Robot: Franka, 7 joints.
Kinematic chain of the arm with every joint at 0, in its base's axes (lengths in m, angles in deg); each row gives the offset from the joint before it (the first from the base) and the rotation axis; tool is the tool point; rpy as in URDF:
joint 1: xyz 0 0 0.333 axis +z
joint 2: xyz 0 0 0 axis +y
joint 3: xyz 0 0 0.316 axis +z
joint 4: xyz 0.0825 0 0 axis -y
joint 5: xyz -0.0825 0 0.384 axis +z
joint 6: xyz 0 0 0 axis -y
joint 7: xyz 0.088 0 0 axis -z
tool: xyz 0 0 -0.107 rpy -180 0 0
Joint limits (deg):
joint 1: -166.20..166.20
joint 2: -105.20..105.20
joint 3: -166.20..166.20
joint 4: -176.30..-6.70
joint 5: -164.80..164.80
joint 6: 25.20..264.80
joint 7: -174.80..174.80
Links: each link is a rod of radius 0.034 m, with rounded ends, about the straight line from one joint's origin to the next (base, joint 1, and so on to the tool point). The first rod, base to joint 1, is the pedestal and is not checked.
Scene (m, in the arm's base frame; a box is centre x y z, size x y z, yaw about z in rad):
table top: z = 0
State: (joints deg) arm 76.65 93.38 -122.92 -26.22 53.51 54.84 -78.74
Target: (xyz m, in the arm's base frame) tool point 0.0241 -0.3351 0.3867
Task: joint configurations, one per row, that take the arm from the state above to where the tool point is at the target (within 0.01 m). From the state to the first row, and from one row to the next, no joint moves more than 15 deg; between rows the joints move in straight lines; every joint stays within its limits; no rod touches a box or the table.
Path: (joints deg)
1: 67.70 91.91 -121.51 -40.02 50.86 55.09 -78.74
2: 58.74 90.43 -120.09 -53.82 48.21 55.35 -78.74
3: 49.79 88.96 -118.68 -67.62 45.56 55.60 -78.74
4: 40.83 87.48 -117.27 -81.41 42.92 55.86 -78.74
5: 31.88 86.01 -115.85 -95.21 40.27 56.11 -78.74
6: 22.92 84.53 -114.44 -109.01 37.62 56.37 -78.74
7: 13.97 83.06 -113.03 -122.81 34.97 56.62 -78.74
8: 5.02 81.58 -111.61 -136.61 32.32 56.88 -78.74

